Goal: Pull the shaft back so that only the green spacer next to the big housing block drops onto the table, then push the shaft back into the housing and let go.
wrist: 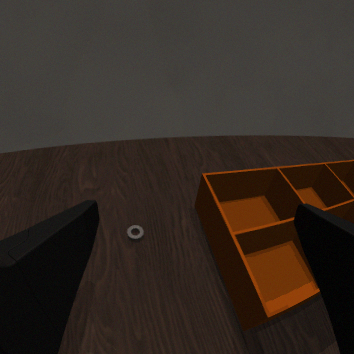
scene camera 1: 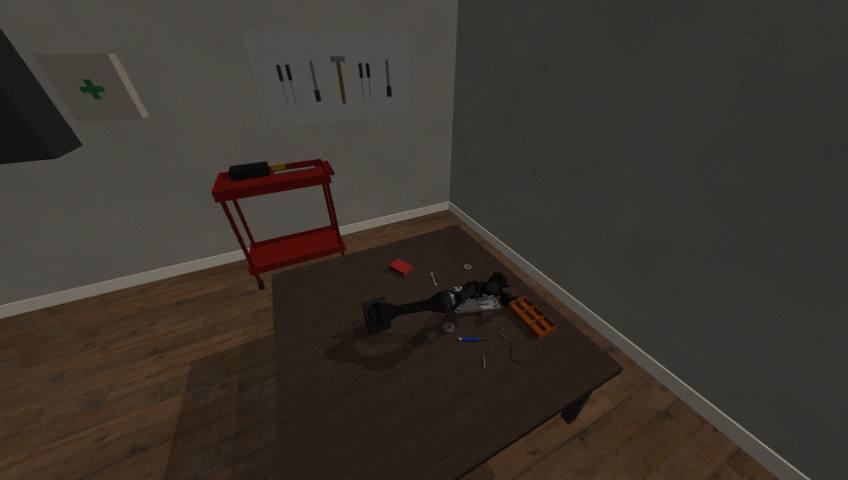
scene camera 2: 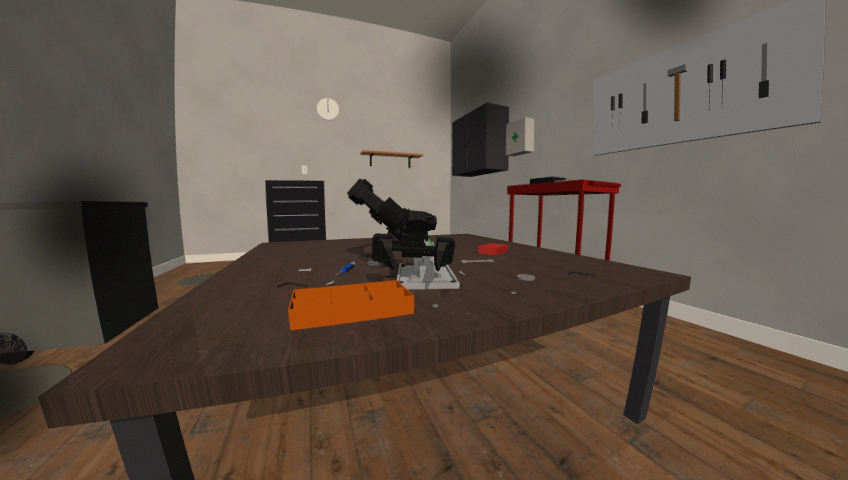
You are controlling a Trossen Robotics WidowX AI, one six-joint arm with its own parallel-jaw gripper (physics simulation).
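Frame: origin at the arm's base, x right, y ahead, z up, level; millimetres.
Seen in the pictures: gripper, between the fingertips: [wrist: 202,213] [scene camera 1: 512,291] [scene camera 2: 416,268]; arm's base, origin of its link: [scene camera 1: 375,312].
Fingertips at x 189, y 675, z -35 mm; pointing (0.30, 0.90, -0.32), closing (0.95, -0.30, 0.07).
Offsets run from my fingertips to a thing's top centre.
My gripper [scene camera 1: 506,287] [scene camera 2: 414,252] [wrist: 202,213] is open and empty, its fingers wide apart over the far end of the light grey fixture. The fixture's base plate [scene camera 1: 474,308] [scene camera 2: 443,284] lies flat on the table, and a grey upright block [scene camera 2: 426,271] of it stands below and between the fingers in scene camera 2. A small bit of green {dz +35, dx -111, dy -198 mm} [scene camera 2: 430,242] shows behind the gripper, too small to tell which part it is. The arm hides most of the housing, and the shaft cannot be made out. The fixture does not show in the wrist view.
An orange compartment tray {dz -34, dx +132, dy +1 mm} [scene camera 1: 538,330] [scene camera 2: 351,313] [wrist: 220,250] lies beyond the fixture. A small ring {dz -67, dx -22, dy +43 mm} [scene camera 2: 435,305] [wrist: 135,232] lies beside it. A blue screwdriver {dz -51, dx +96, dy -315 mm} [scene camera 1: 470,339] [scene camera 2: 346,268], a wrench {dz -61, dx -347, dy -268 mm} [scene camera 1: 433,278] [scene camera 2: 477,261] and a red box {dz -39, dx -523, dy -394 mm} [scene camera 1: 401,267] [scene camera 2: 493,249] lie around the arm.
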